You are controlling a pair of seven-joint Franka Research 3 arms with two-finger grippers.
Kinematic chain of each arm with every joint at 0, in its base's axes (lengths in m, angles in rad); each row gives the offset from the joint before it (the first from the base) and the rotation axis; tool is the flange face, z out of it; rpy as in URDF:
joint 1: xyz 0 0 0.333 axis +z
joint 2: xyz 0 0 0 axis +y
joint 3: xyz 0 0 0.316 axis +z
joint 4: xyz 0.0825 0 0 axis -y
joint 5: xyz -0.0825 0 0.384 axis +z
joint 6: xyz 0 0 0 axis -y
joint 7: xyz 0.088 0 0 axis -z
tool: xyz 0 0 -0.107 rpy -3.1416 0 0
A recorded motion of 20 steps. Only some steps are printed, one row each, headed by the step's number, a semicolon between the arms.
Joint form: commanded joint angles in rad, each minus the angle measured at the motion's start. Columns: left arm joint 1, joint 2, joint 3, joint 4, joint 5, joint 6, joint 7; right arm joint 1, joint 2, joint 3, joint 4, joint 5, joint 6, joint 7.
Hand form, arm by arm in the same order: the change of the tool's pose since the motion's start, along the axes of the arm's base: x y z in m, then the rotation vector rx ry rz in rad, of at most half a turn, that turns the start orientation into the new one. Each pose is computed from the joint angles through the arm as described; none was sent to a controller.
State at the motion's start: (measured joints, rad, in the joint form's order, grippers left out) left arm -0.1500 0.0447 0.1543 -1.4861 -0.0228 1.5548 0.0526; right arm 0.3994 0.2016 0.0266 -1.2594 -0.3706 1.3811 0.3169
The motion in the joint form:
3: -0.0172 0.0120 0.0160 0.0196 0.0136 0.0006 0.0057; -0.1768 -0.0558 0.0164 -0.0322 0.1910 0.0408 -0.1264
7: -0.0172 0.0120 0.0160 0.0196 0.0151 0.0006 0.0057; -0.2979 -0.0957 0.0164 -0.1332 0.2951 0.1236 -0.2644
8: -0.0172 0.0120 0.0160 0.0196 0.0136 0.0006 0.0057; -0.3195 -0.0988 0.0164 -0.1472 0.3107 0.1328 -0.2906
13: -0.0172 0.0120 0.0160 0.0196 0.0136 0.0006 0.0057; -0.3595 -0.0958 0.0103 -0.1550 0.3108 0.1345 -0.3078
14: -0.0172 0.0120 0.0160 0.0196 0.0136 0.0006 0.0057; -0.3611 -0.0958 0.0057 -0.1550 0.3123 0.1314 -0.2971
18: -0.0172 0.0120 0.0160 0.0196 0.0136 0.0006 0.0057; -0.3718 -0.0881 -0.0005 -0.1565 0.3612 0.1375 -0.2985
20: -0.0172 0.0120 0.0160 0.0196 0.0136 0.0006 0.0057; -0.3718 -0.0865 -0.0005 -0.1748 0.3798 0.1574 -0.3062
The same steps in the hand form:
3: 0.0037 -0.0001 0.0026 0.0165 -0.0085 -0.0065; 0.0081 -0.0736 0.0155 0.1938 0.0381 -0.0040
7: 0.0037 0.0000 0.0026 0.0180 -0.0085 -0.0064; 0.0156 -0.1302 -0.0021 0.2930 0.0581 0.0336
8: 0.0037 -0.0001 0.0026 0.0165 -0.0085 -0.0065; 0.0169 -0.1408 -0.0061 0.3076 0.0641 0.0395
13: 0.0037 -0.0001 0.0026 0.0165 -0.0085 -0.0065; 0.0203 -0.1672 -0.0113 0.3072 0.0696 0.0094
14: 0.0037 -0.0001 0.0026 0.0165 -0.0085 -0.0065; 0.0201 -0.1705 -0.0116 0.3086 0.0695 -0.0078
18: 0.0037 -0.0001 0.0026 0.0165 -0.0085 -0.0065; 0.0233 -0.1746 -0.0165 0.3571 0.0739 -0.0200
20: 0.0037 -0.0001 0.0026 0.0165 -0.0085 -0.0065; 0.0255 -0.1724 -0.0242 0.3755 0.0766 -0.0113

